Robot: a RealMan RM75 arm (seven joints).
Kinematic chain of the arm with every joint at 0, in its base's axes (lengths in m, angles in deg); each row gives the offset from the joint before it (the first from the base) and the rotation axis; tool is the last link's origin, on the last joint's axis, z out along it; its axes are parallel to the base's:
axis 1: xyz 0 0 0.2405 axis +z
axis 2: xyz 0 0 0 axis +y
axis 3: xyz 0 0 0.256 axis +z
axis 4: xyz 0 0 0 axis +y
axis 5: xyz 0 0 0.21 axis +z
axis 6: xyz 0 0 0 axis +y
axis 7: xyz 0 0 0.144 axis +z
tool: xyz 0 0 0
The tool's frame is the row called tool.
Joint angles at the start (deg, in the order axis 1, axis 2, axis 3, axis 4, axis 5, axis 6, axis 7):
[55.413, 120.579, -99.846, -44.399, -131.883, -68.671, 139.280]
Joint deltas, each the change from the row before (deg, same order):
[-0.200, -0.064, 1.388, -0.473, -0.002, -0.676, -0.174]
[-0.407, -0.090, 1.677, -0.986, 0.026, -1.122, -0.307]
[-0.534, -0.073, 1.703, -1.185, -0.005, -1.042, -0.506]
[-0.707, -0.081, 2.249, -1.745, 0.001, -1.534, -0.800]
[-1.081, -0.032, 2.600, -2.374, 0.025, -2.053, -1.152]
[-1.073, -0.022, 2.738, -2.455, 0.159, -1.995, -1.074]
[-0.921, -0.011, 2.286, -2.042, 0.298, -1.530, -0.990]
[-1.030, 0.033, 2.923, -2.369, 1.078, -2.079, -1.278]
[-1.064, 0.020, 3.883, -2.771, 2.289, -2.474, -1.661]
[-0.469, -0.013, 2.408, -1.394, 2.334, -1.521, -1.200]
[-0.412, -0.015, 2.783, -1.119, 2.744, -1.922, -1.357]
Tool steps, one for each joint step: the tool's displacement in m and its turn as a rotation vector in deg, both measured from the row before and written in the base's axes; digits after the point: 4 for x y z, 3 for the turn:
[-0.0016, 0.0013, 0.0030, 0.187, 0.875, -0.596]
[-0.0025, 0.0009, 0.0042, 0.028, 1.139, -0.548]
[-0.0025, 0.0011, 0.0045, 0.101, 1.249, -0.265]
[-0.0037, 0.0012, 0.0065, 0.048, 1.648, -0.087]
[-0.0036, 0.0003, 0.0082, -0.105, 1.942, 0.130]
[-0.0038, 0.0008, 0.0092, 0.164, 2.145, 0.116]
[-0.0029, 0.0008, 0.0081, 0.293, 1.921, 0.208]
[-0.0046, 0.0000, 0.0102, 0.070, 2.925, 0.149]
[-0.0076, 0.0003, 0.0140, 0.209, 4.550, 0.326]
[-0.0063, -0.0003, 0.0087, -0.133, 3.538, 0.401]
[-0.0059, -0.0009, 0.0099, -0.415, 3.973, 0.377]

